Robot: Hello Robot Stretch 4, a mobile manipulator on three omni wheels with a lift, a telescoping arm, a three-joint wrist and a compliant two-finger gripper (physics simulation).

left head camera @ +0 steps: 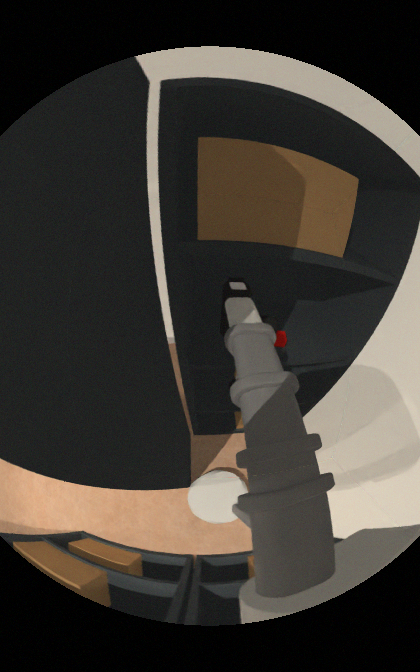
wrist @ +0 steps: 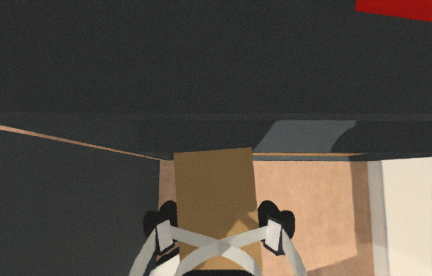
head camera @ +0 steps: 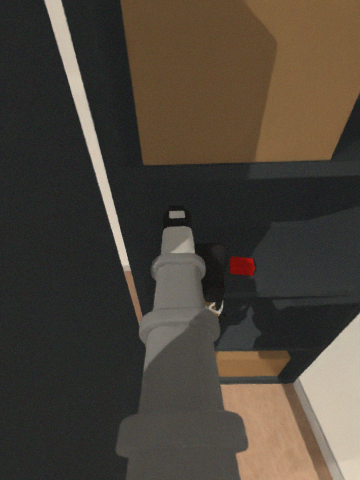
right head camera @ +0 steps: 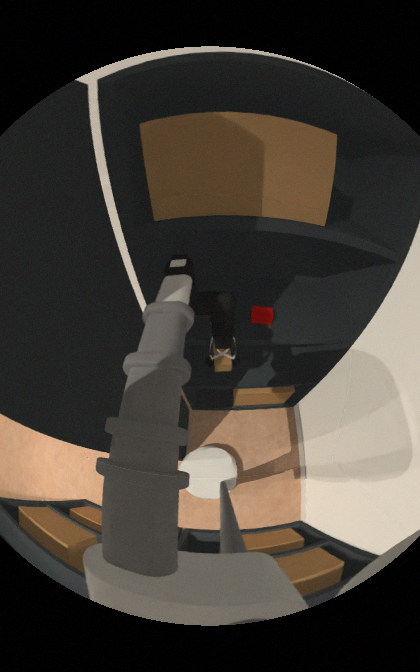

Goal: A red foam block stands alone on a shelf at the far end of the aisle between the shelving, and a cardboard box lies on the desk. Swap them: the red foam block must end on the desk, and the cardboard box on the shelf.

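Frame: origin at the robot's base, x ahead, y left, z up, level; centimetres.
Where they show: gripper, fingertip midpoint: point(wrist: 218, 217).
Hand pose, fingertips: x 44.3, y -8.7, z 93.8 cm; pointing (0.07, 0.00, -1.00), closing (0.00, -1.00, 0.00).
Each offset is from my fingertips to the centre of the thing. Level surfaces: height alone.
The red foam block {dx +20.9, dy -17.6, dz +4.7 cm} point(head camera: 242, 266) point(left head camera: 281, 339) point(right head camera: 262, 315) point(wrist: 400, 7) stands on a dark shelf {dz +2.5 cm} point(head camera: 310, 282) point(right head camera: 310, 325) point(wrist: 200, 60); in the wrist view part of it shows at the top right corner. My gripper point(right head camera: 223, 358) point(wrist: 218, 217) is shut on the cardboard box {dx +1.4, dy +0.1, dz +2.6 cm} point(right head camera: 223, 366) point(wrist: 215, 185), a small brown box between the two fingertips. In the right head camera view, gripper and box show below the shelf's front edge, to the left of the red block. The arm hides most of the gripper in the head camera and left head camera views. The desk does not show.
A big brown box {dx +25.7, dy -6.0, dz +61.7 cm} point(head camera: 200, 90) point(left head camera: 250, 195) point(right head camera: 205, 170) stands on the shelf above. Another brown box {dx +25.3, dy -33.0, dz -75.5 cm} point(head camera: 252, 364) point(right head camera: 264, 396) is low down. A dark shelving side point(head camera: 50, 250) point(right head camera: 45, 275) is at the left, a pale wall point(head camera: 345, 380) point(right head camera: 360, 425) at the right.
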